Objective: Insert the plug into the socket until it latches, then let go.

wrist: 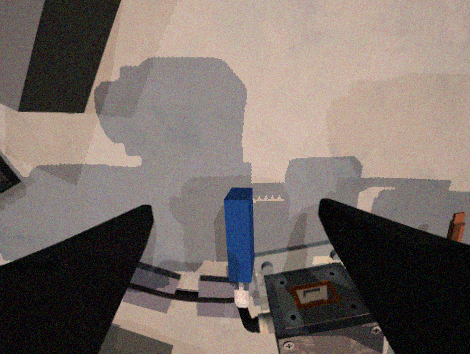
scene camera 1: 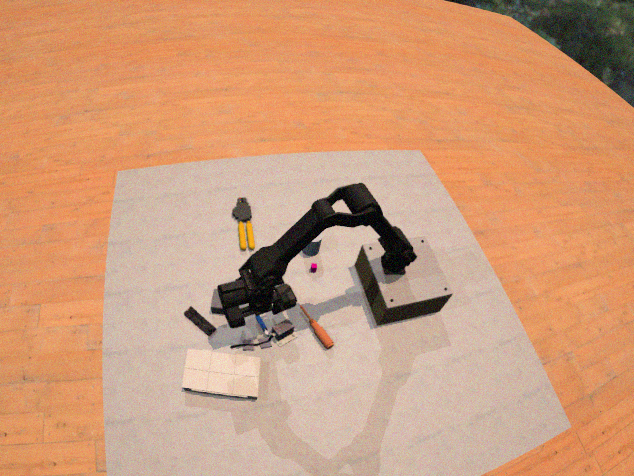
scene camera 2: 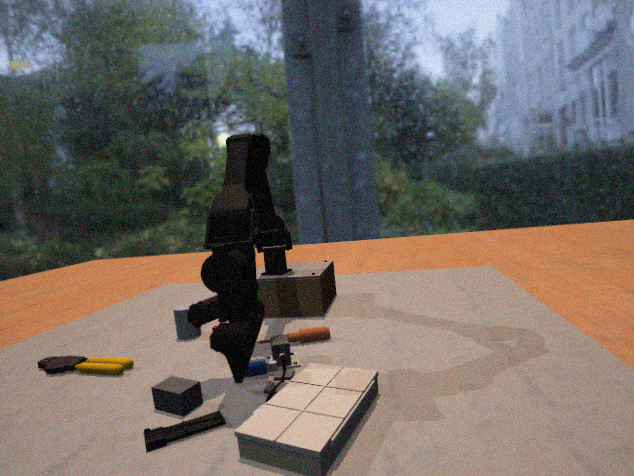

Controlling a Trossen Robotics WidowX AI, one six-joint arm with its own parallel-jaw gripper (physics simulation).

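Places are measured from the arm's base along level axes (x ahead, y left, z up), in millimetres.
Pixels of known places: gripper, fingertip midpoint: (wrist: 236,209) (scene camera 1: 258,318) (scene camera 2: 243,370); arm's base at its link origin: (scene camera 1: 393,265) (scene camera 2: 276,272).
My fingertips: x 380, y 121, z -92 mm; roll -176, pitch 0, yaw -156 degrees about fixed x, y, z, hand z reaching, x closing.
For each thing: its top centre in the pictures, then the offset to it from my fingertips. "*": a spot on its surface instead.
- blue plug at its top centre: (wrist: 243,262) (scene camera 2: 257,361) (scene camera 1: 262,323) 12 mm up, 12 mm back, 21 mm left
- black cable at a spot on its surface: (wrist: 248,320) * 11 mm up, 31 mm back, 58 mm left
- socket at its top centre: (scene camera 2: 279,340) (scene camera 1: 282,327) 33 mm up, 62 mm back, 41 mm left
- pale tiled box at its top centre: (scene camera 2: 314,397) (scene camera 1: 221,372) 23 mm up, 97 mm ahead, 171 mm left
- dark grey block at its top centre: (scene camera 2: 175,384) (scene camera 1: 219,298) 23 mm up, 108 mm ahead, 48 mm right
- black bar at its top centre: (scene camera 2: 184,422) (scene camera 1: 199,319) 3 mm up, 162 mm ahead, 11 mm left
- orange screwdriver at its top centre: (scene camera 2: 292,331) (scene camera 1: 315,323) 15 mm up, 155 mm back, 21 mm left
- Yellow-handled pliers at a spot on its surface: (scene camera 2: 87,364) (scene camera 1: 240,228) * 7 mm up, 58 mm ahead, 316 mm right
- grey cylinder at its top centre: (scene camera 2: 185,307) (scene camera 1: 313,234) 58 mm up, 164 mm back, 255 mm right
- pink cube at its top centre: (scene camera 1: 314,265) 13 mm up, 167 mm back, 175 mm right
The blue plug (scene camera 1: 262,324) (scene camera 2: 257,366) (wrist: 240,235) lies on the mat, with a white end and a black cable (wrist: 248,320) at its near end in the wrist view. The socket (scene camera 1: 283,329) (scene camera 2: 280,348) (wrist: 313,295) is a dark block on a pale plate, with an orange-rimmed opening, close beside the plug and apart from it. My gripper (scene camera 1: 260,312) (scene camera 2: 238,378) (wrist: 236,209) is open and empty. It hangs over the plug, which shows between its two spread fingers in the wrist view. The right finger covers part of the socket block there.
A pale tiled box (scene camera 1: 221,374) (scene camera 2: 307,409), a dark grey block (scene camera 2: 176,395) (wrist: 70,55) and a black bar (scene camera 1: 199,321) (scene camera 2: 184,430) lie nearby. An orange screwdriver (scene camera 1: 322,335) (scene camera 2: 312,335) lies beside the socket. Yellow-handled pliers (scene camera 1: 243,225) (scene camera 2: 87,364), a grey cylinder (scene camera 1: 311,248) and a pink cube (scene camera 1: 313,267) are farther off.
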